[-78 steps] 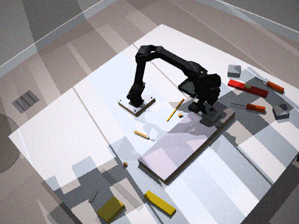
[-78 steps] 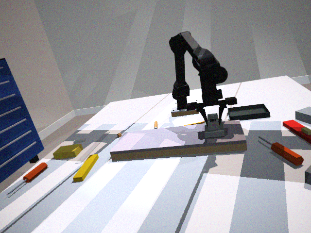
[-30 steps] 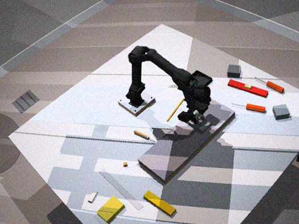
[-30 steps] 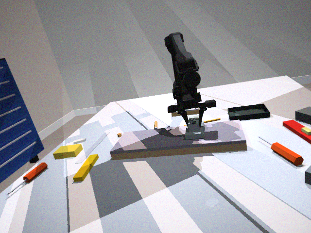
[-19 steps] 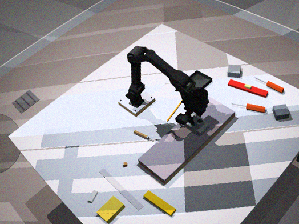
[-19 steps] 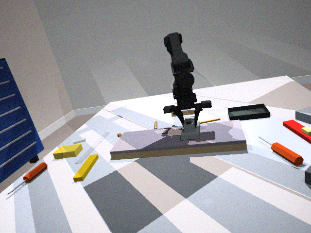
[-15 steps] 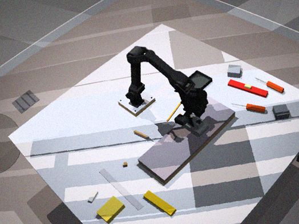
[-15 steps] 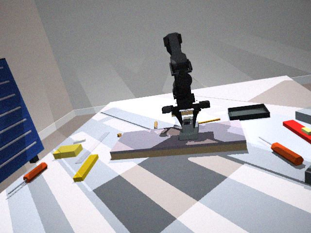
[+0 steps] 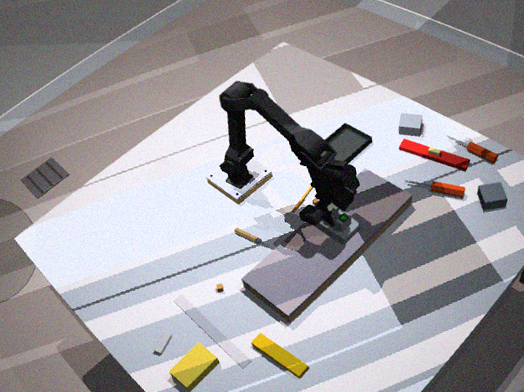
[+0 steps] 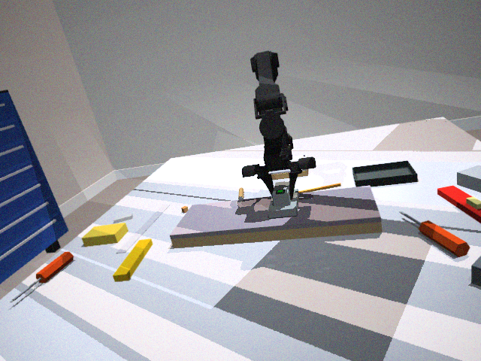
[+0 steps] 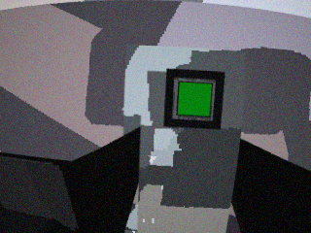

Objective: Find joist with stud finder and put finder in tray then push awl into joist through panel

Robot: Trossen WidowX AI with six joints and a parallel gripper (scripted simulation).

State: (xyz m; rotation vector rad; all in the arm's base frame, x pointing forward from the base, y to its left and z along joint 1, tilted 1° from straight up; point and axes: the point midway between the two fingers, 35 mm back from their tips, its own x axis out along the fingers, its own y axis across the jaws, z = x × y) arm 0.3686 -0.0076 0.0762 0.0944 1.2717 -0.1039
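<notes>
Now: the black tray 300 mm to the left of my gripper tip, 190 mm behind it and 50 mm below it. Round my gripper tip: awl (200 mm behind, 140 mm to the right, 60 mm below); then stud finder (20 mm above, 10 mm ahead); then pencil (180 mm behind, 90 mm to the left, 60 mm below).
</notes>
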